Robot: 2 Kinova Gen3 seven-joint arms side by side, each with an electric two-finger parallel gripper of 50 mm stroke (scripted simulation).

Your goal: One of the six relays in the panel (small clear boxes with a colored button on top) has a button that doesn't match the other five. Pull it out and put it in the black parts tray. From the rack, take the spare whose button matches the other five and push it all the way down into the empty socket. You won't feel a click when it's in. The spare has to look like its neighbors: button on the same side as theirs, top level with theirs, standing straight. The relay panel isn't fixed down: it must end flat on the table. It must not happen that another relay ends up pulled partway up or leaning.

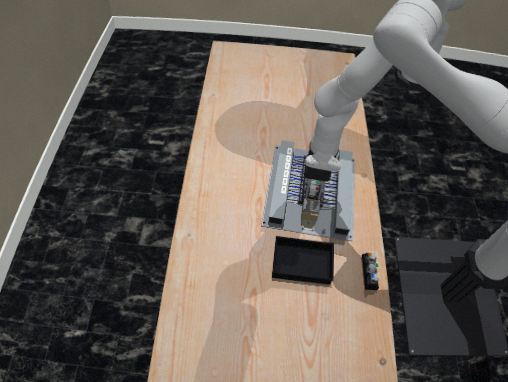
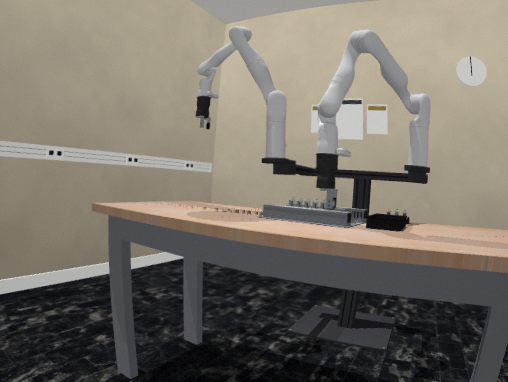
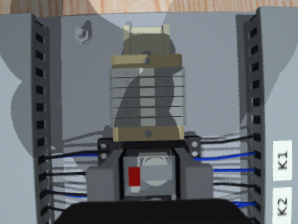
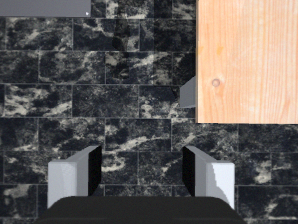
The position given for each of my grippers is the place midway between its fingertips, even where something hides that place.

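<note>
A relay panel [image 1: 300, 213] [image 2: 340, 218] [image 3: 233, 66] is part of what I see, though in image 4 the panel is out of frame. My left gripper [image 2: 331, 208] [image 3: 149, 165] is visible, and so is my right gripper [image 4: 142, 163].
</note>
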